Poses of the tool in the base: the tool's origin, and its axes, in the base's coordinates. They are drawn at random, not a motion.
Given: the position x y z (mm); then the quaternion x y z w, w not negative.
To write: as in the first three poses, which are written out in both.
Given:
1: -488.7, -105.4, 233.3, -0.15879, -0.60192, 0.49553, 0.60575
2: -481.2, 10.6, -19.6, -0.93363, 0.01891, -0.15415, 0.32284
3: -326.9, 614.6, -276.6, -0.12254, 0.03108, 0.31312, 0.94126
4: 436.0, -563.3, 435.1, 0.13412, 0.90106, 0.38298, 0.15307
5: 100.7, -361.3, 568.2, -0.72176, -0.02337, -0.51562, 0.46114
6: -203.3, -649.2, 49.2, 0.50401, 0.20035, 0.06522, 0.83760
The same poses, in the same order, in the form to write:
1:
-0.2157, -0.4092, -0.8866, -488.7
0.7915, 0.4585, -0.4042, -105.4
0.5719, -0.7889, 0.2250, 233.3
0, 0, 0, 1

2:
0.9518, 0.0642, 0.3000, -481.2
-0.1348, -0.7908, 0.5970, 10.6
0.2756, -0.6086, -0.7440, -19.6
0, 0, 0, 1

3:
0.8020, -0.5971, -0.0182, -326.9
0.5818, 0.7739, 0.2501, 614.6
-0.1352, -0.2112, 0.9680, -276.6
0, 0, 0, 1

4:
-0.9172, 0.1245, 0.3786, 436.0
0.3589, 0.6707, 0.6491, -563.3
-0.1731, 0.7312, -0.6598, 435.1
0, 0, 0, 1

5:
0.4672, 0.5093, 0.7228, 100.7
-0.4418, -0.5736, 0.6898, -361.3
0.7659, -0.6416, -0.0430, 568.2
0, 0, 0, 1

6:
0.9112, 0.0927, 0.4014, -203.3
0.3112, 0.4834, -0.8182, -649.2
-0.2699, 0.8705, 0.4117, 49.2
0, 0, 0, 1

